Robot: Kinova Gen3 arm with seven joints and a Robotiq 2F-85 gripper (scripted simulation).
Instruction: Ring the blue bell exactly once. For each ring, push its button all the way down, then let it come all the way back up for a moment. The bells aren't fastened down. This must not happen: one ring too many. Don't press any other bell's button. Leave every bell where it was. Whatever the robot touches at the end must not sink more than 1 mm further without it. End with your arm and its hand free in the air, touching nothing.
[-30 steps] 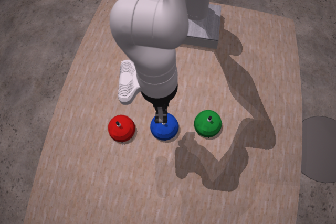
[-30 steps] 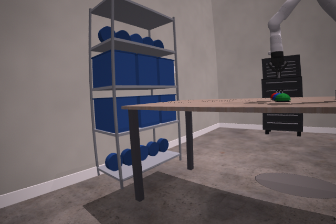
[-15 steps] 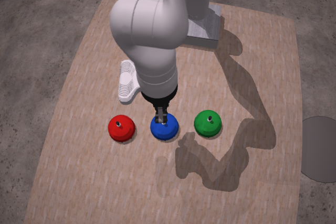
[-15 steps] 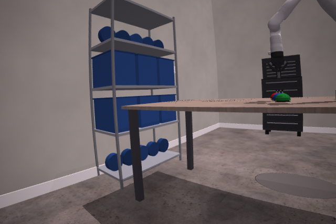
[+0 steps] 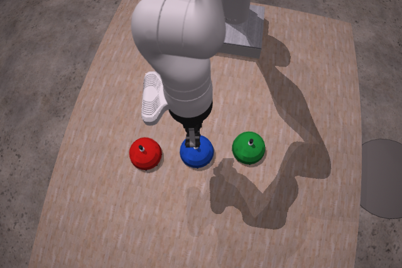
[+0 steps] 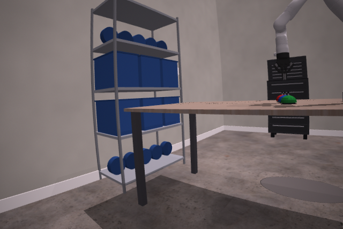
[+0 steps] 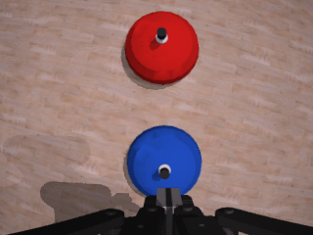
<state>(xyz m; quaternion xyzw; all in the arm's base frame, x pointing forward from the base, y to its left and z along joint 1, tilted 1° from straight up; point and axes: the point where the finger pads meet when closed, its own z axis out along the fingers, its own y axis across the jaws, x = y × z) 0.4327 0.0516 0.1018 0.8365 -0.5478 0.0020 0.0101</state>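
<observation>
My hand is 12 cm above the blue bell. Round my hand: green bell: 5 cm behind, 12 cm to the left, 12 cm below; then red bell: 6 cm ahead, 12 cm to the right, 12 cm below.
</observation>
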